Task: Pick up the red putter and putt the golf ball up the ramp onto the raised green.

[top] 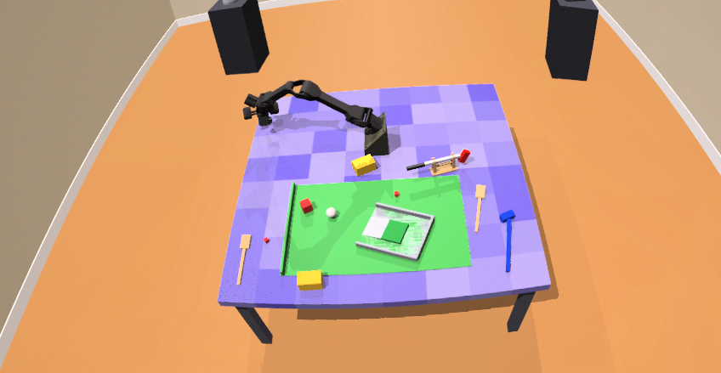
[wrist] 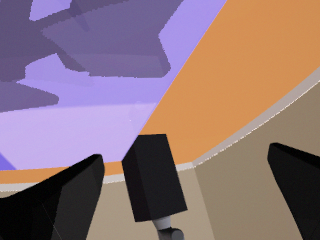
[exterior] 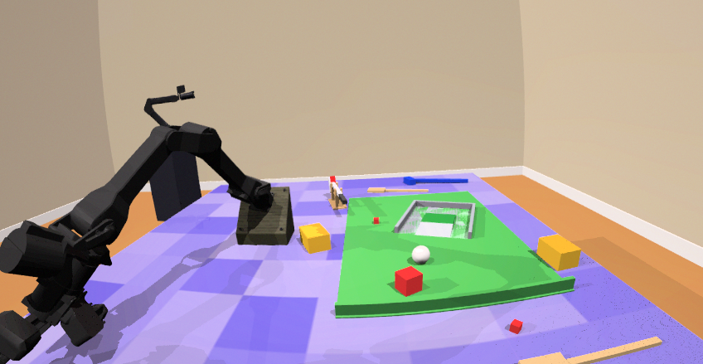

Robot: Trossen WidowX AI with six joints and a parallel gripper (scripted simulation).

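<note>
My gripper tip is now 60 cm short of the white golf ball, 51 cm to the right of it and 4 cm above it. From my gripper tip the other things lie so: red putter: 94 cm to the left, 31 cm ahead, 1 cm below; green mat: 70 cm to the left, 63 cm ahead, 6 cm below; red cube: 57 cm ahead, 40 cm to the left, 4 cm below.
</note>
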